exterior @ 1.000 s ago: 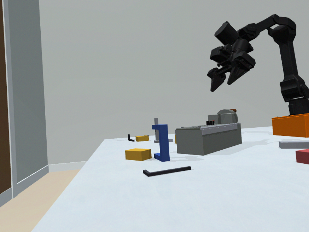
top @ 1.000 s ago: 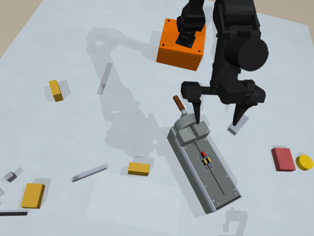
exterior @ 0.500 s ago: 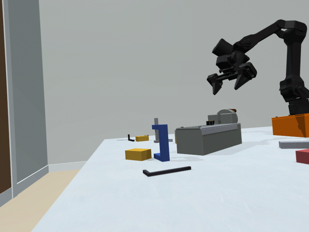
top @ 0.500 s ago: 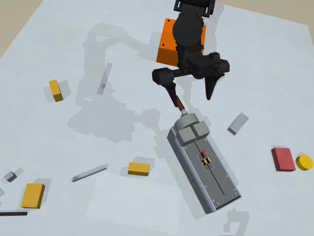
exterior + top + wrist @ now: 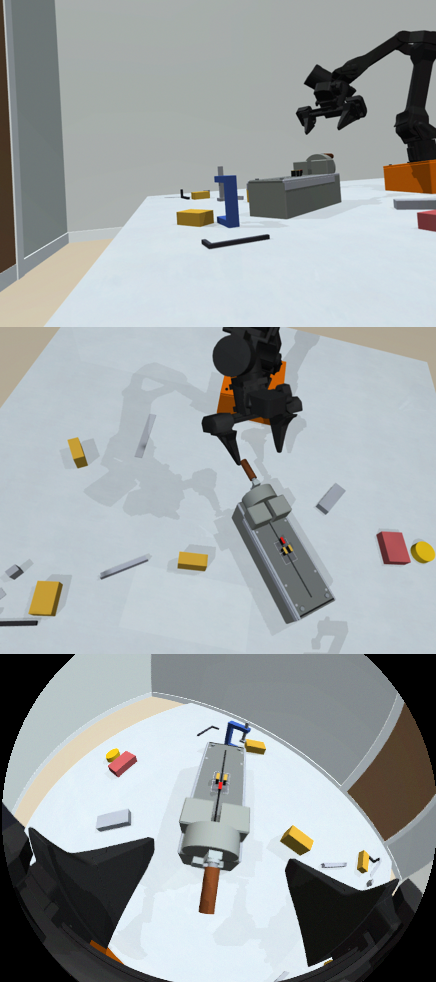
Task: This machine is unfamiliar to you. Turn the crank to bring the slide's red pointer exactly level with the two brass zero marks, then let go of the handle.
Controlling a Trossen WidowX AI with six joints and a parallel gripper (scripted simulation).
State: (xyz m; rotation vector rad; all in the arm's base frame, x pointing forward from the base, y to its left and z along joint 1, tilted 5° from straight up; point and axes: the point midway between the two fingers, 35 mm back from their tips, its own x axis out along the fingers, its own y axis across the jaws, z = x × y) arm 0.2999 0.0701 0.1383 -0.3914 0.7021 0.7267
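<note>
My gripper tip is now 70 mm above the brown handle, 10 mm to the left of it and 10 mm past it. From my gripper tip the other things lie so: red pointer: 110 mm to the left, 110 mm below, 90 mm ahead; grey block: 210 mm to the left, 180 mm below, 110 mm behind; blue clamp: 270 mm ahead, 260 mm to the left, 140 mm below.
</note>
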